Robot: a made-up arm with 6 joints.
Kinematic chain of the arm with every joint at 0, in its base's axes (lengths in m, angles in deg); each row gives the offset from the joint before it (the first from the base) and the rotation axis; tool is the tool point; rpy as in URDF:
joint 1: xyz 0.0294 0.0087 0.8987 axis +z
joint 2: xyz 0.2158 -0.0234 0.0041 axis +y
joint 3: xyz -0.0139 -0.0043 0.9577 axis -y
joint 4: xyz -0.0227 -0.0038 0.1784 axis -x
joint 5: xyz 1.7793 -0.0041 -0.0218 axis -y
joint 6: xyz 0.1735 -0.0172 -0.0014 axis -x
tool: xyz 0.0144 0 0.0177 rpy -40.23 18.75 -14.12
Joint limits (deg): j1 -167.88..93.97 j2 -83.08..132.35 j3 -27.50..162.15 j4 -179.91..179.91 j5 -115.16..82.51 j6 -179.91..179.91
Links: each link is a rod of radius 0.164 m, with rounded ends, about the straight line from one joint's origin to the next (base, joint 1, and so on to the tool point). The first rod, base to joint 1, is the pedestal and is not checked.
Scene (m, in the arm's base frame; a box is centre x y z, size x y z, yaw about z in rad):
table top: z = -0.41
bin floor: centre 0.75 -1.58 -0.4 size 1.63 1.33 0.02 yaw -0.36
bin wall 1: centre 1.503 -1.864 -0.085 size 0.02 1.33 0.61 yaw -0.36
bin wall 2: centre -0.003 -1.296 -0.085 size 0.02 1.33 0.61 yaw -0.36
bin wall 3: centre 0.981 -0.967 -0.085 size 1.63 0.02 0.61 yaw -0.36
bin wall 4: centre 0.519 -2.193 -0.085 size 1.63 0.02 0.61 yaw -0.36
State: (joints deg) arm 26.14 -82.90 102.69 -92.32 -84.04 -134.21
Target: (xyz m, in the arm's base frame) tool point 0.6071 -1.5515 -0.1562
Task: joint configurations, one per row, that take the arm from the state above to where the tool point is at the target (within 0.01 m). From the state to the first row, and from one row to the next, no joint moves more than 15 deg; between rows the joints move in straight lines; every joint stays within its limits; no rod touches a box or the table.
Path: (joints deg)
1: 16.01 -69.37 90.64 -90.49 -83.17 -134.05
2: 5.89 -55.85 78.59 -88.66 -82.31 -133.89
3: -4.24 -42.32 66.54 -86.83 -81.44 -133.73
4: -14.37 -28.80 54.49 -84.99 -80.58 -133.57
5: -24.50 -15.27 42.44 -83.16 -79.71 -133.41
6: -34.62 -1.75 30.38 -81.33 -78.85 -133.25
7: -44.75 11.78 18.33 -79.50 -77.98 -133.09
8: -54.88 25.30 6.28 -77.67 -77.12 -132.93
9: -65.00 38.83 -5.77 -75.84 -76.25 -132.77
10: -75.13 52.35 -17.82 -74.00 -75.39 -132.61

